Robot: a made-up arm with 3 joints. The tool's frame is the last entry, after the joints.
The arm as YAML. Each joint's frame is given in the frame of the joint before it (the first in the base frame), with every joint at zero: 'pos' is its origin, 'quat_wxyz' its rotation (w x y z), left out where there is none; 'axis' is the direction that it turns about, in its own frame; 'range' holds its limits. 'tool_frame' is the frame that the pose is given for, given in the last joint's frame.
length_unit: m
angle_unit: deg
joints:
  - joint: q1
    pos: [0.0, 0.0, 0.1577]
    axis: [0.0, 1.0, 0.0]
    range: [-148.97, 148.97]
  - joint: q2
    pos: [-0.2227, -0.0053, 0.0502]
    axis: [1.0, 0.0, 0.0]
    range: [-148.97, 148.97]
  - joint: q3
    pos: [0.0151, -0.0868, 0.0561]
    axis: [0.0, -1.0, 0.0]
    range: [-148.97, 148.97]
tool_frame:
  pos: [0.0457, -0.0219, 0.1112]
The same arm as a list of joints. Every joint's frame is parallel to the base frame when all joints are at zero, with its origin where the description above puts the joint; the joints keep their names.
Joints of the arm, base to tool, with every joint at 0 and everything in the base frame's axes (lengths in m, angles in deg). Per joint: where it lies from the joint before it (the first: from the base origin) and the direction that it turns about. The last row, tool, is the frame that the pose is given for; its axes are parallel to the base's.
q1: origin 0 0 0.1577 axis +y
q2: origin -0.2227 -0.0053 0.0502 axis +x
q3: origin 0.0151 -0.0868 0.0561 axis -y
tool: origin 0.0457 -0.0219 0.1112
Joint limits (deg, base to tool): -148.97..148.97 -148.97..148.97 -148.97..148.97

